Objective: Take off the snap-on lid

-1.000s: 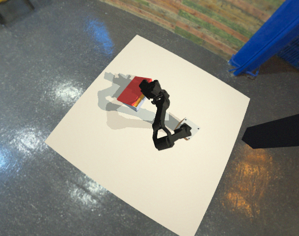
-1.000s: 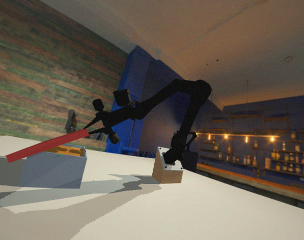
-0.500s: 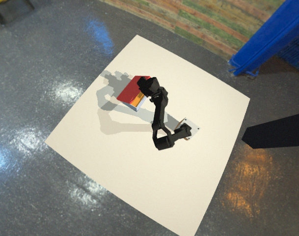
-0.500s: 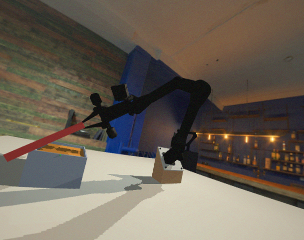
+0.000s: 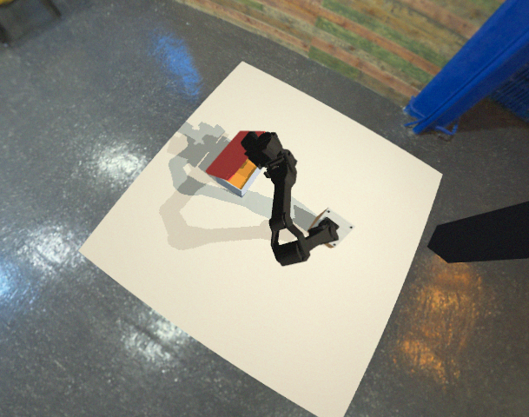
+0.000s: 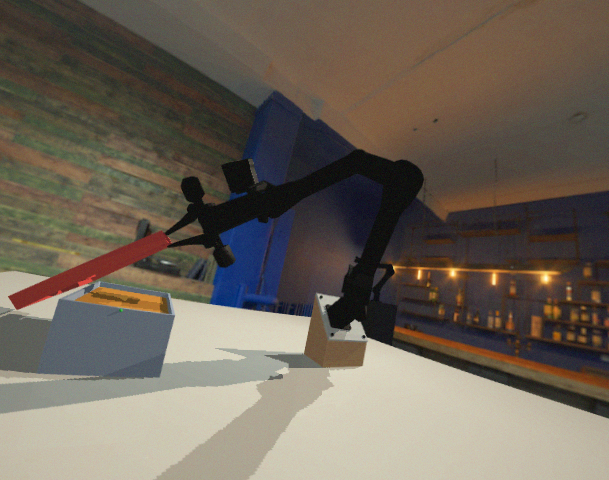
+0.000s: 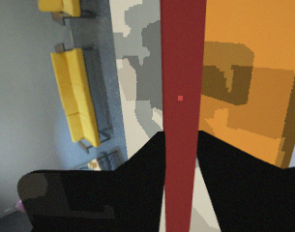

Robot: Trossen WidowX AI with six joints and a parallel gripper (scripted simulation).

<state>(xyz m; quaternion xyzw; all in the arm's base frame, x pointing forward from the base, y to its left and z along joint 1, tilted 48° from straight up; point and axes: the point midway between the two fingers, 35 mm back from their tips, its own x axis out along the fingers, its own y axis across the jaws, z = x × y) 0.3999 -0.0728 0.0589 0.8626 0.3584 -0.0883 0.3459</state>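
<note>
Right now my gripper tip is 6 cm short of the red lid and 5 cm above it. The rest, counted from my gripper tip: storage box: 15 cm below, 3 cm ahead.
</note>
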